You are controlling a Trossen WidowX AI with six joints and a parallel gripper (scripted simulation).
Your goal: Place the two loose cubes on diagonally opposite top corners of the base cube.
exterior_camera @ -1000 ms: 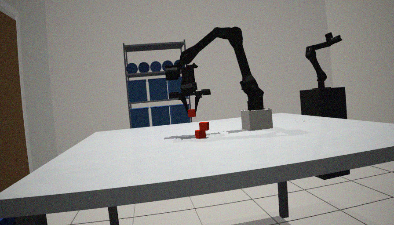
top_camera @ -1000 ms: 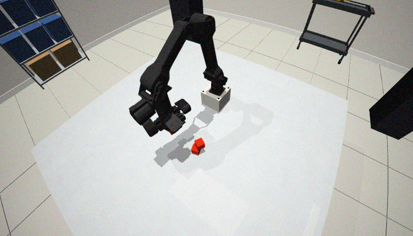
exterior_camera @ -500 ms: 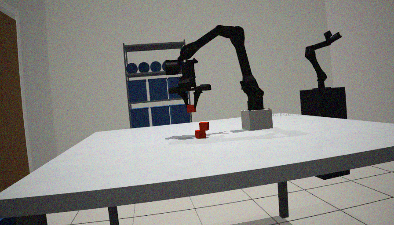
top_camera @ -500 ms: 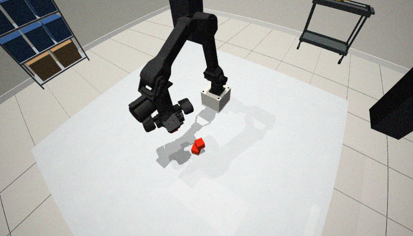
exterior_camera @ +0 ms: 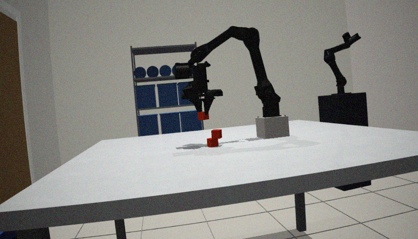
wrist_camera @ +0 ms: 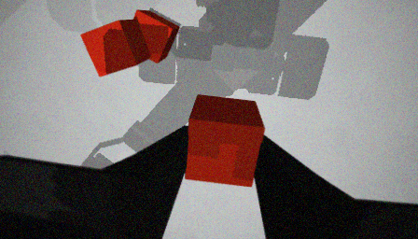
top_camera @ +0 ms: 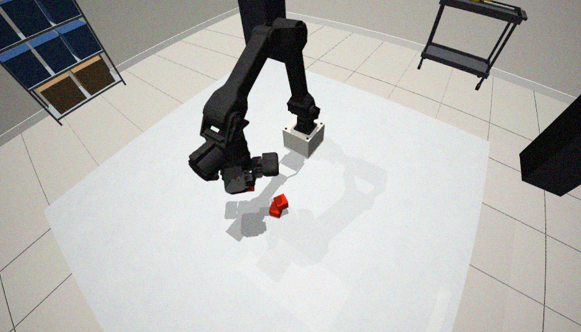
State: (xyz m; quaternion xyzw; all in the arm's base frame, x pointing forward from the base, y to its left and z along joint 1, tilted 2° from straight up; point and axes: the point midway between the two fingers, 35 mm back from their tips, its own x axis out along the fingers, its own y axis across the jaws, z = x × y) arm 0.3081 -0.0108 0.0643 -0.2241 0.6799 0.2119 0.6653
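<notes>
My gripper tip is 90 mm to the right of the red cube, 80 mm above it and 30 mm past it.
</notes>
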